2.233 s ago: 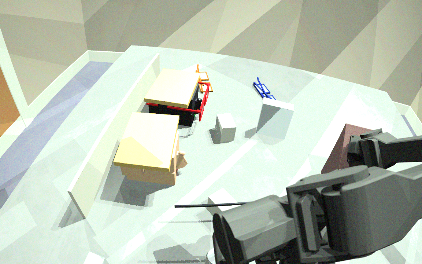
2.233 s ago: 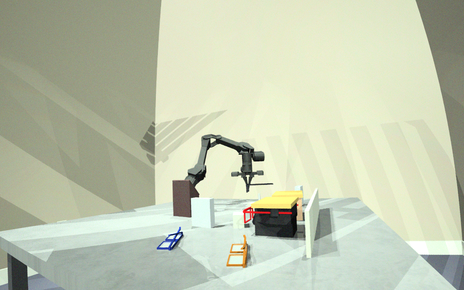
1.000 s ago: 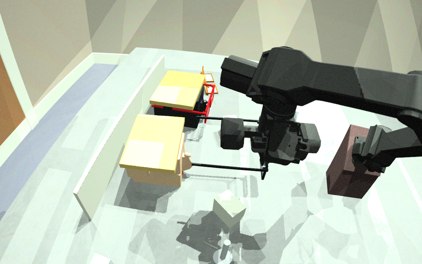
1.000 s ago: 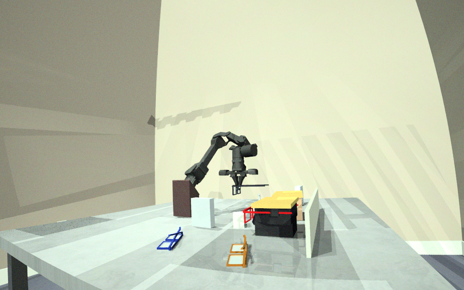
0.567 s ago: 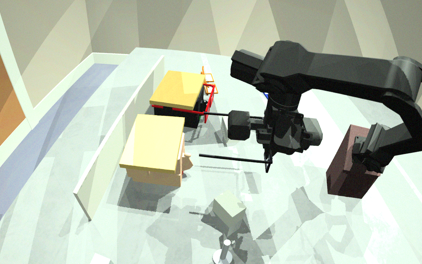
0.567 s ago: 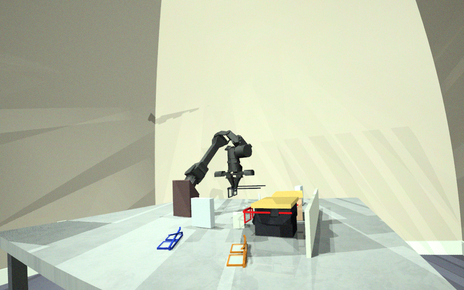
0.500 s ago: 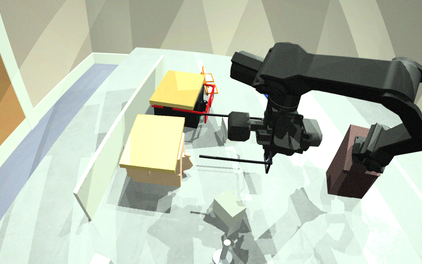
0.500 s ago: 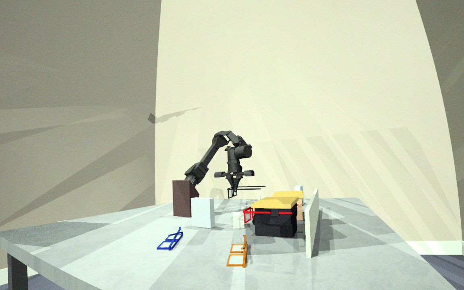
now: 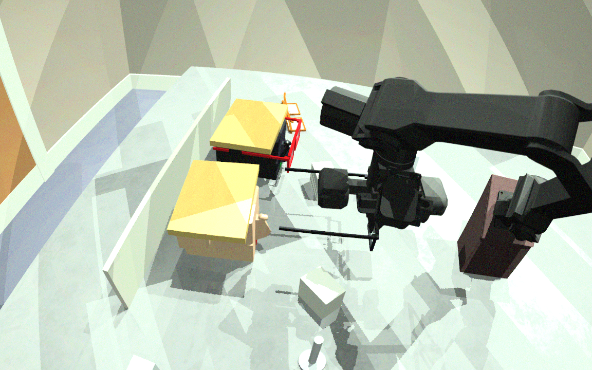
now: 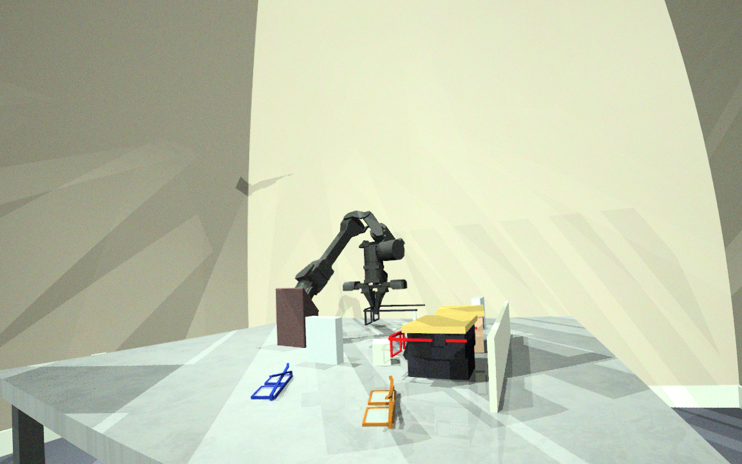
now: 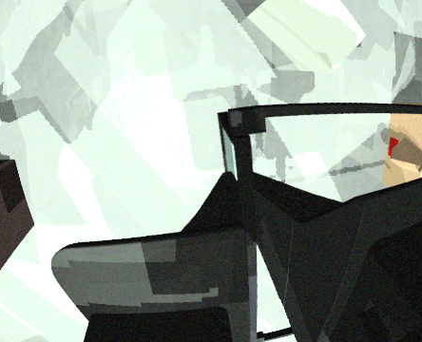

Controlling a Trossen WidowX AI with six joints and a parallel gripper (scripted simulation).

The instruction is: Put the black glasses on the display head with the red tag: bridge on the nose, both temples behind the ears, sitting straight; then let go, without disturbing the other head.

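My gripper tip is 230 mm short of the tan display head and 40 mm above it. From my gripper tip the other things lie so: white wall panel: 370 mm ahead, 100 mm to the right, 40 mm below; black display head: 230 mm ahead, 220 mm to the right, 40 mm below; white peg: 200 mm to the left, 70 mm below, 50 mm ahead.
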